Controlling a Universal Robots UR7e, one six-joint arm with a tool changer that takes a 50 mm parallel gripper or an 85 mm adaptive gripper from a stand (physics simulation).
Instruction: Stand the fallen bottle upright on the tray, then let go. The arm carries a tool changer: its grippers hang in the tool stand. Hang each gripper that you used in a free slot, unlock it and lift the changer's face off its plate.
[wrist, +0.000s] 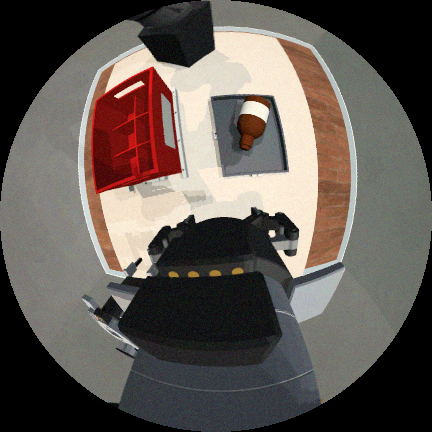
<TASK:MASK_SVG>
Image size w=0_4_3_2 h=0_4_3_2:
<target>brown bottle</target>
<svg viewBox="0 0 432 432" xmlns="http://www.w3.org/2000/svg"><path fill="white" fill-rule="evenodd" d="M258 95L245 96L237 119L236 128L241 135L238 144L239 148L243 150L249 150L253 139L261 136L265 128L270 103Z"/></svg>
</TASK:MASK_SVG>
